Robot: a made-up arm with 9 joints. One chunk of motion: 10 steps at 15 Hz.
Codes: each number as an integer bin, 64 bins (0 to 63) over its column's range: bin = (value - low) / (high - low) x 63, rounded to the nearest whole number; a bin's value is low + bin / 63 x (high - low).
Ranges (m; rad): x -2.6..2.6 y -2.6..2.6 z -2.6..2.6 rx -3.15..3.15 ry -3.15..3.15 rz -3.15..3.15
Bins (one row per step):
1: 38 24 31 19 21 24
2: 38 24 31 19 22 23
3: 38 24 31 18 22 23
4: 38 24 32 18 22 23
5: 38 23 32 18 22 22
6: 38 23 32 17 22 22
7: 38 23 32 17 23 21
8: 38 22 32 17 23 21
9: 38 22 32 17 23 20
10: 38 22 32 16 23 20
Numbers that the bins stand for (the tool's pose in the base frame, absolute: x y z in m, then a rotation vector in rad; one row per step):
1: 0.5365 -0.6190 -0.0413 -1.2500 -1.0500 -0.7500
2: 0.5365 -0.6190 -0.0413 -1.2500 -0.9500 -0.8500
3: 0.5365 -0.6190 -0.0413 -1.3500 -0.9500 -0.8500
4: 0.5365 -0.6190 0.0413 -1.3500 -0.9500 -0.8500
5: 0.5365 -0.7016 0.0413 -1.3500 -0.9500 -0.9500
6: 0.5365 -0.7016 0.0413 -1.4500 -0.9500 -0.9500
7: 0.5365 -0.7016 0.0413 -1.4500 -0.8500 -1.0500
8: 0.5365 -0.7841 0.0413 -1.4500 -0.8500 -1.0500
9: 0.5365 -0.7841 0.0413 -1.4500 -0.8500 -1.1500
10: 0.5365 -0.7841 0.0413 -1.5500 -0.8500 -1.1500

